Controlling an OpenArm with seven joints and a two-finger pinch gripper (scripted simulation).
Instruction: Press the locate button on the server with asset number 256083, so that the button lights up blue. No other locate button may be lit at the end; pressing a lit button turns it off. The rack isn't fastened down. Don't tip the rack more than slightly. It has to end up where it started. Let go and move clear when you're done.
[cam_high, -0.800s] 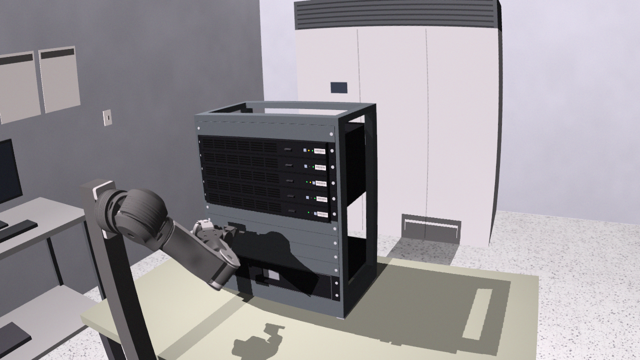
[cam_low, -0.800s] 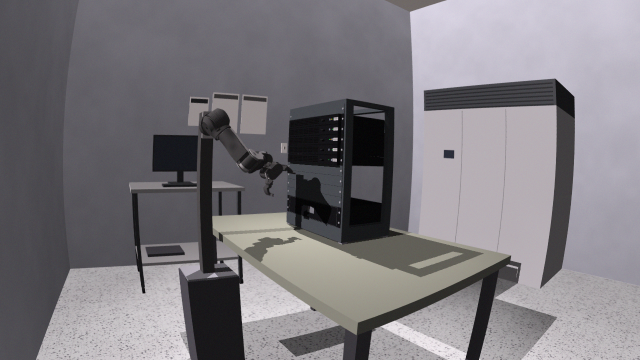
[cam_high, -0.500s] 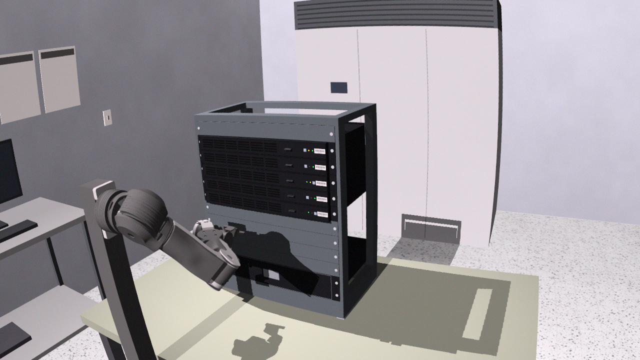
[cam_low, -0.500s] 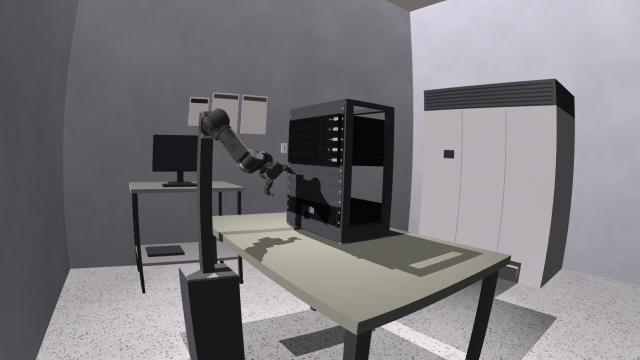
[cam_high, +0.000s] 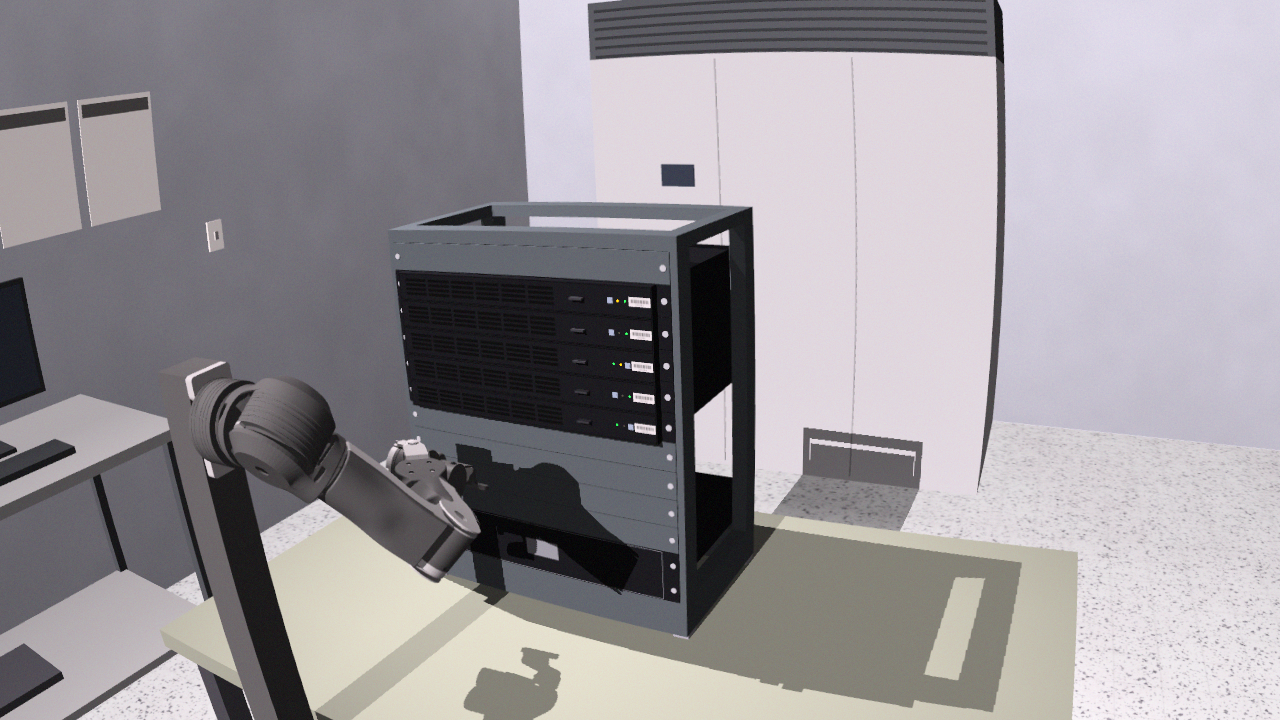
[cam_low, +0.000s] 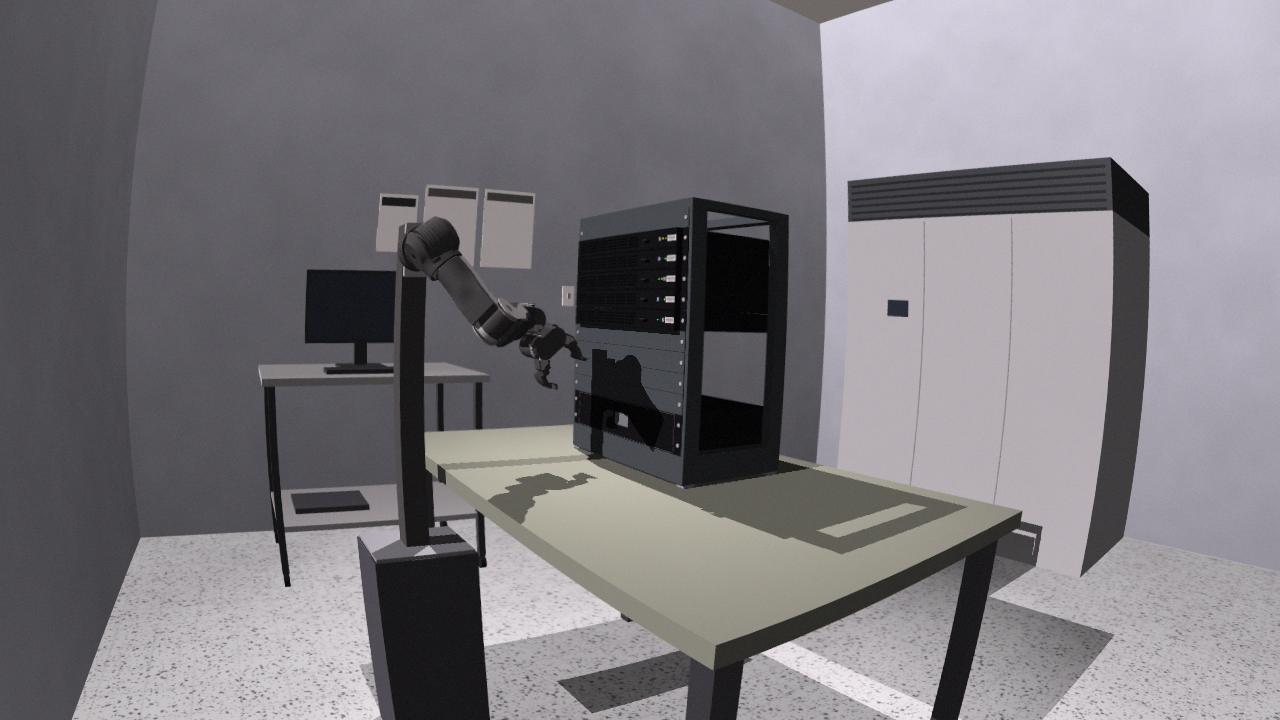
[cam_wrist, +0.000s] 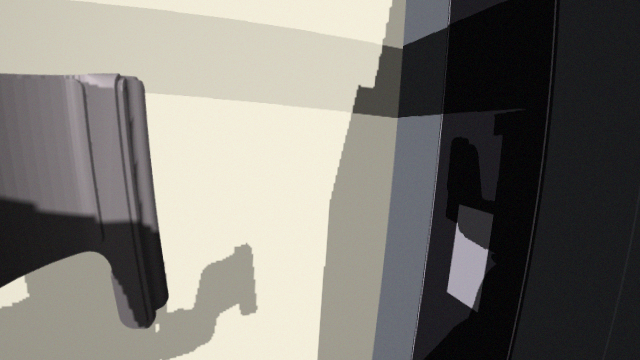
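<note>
The pale square button lies 110 mm ahead of my hand, 240 mm to the right of it and 130 mm above it.
</note>
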